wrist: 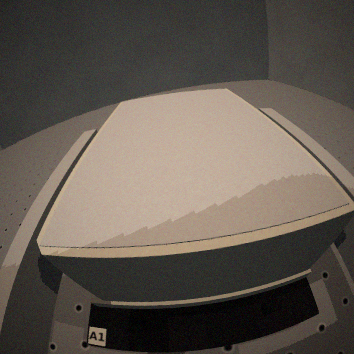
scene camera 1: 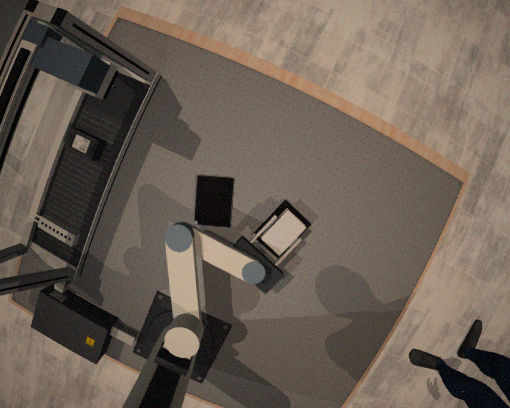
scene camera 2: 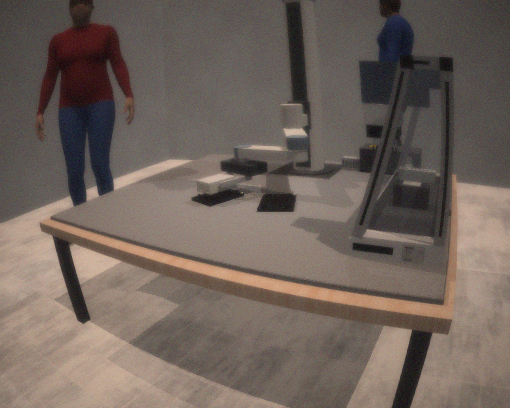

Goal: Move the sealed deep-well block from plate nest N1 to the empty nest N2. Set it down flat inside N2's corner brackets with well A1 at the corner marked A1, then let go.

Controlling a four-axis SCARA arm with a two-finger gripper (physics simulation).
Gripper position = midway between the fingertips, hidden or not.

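Observation:
A sealed deep-well block (scene camera 1: 288, 227) is here, and I see that block (wrist: 187, 198) from the wrist too. My gripper (scene camera 1: 288, 227) is visible, also as the gripper (scene camera 2: 211, 183) and, from the wrist, the gripper (wrist: 179, 129). There is a black plate nest N1 (wrist: 241, 318). I can see a black nest N2 (scene camera 1: 213, 200) as well.

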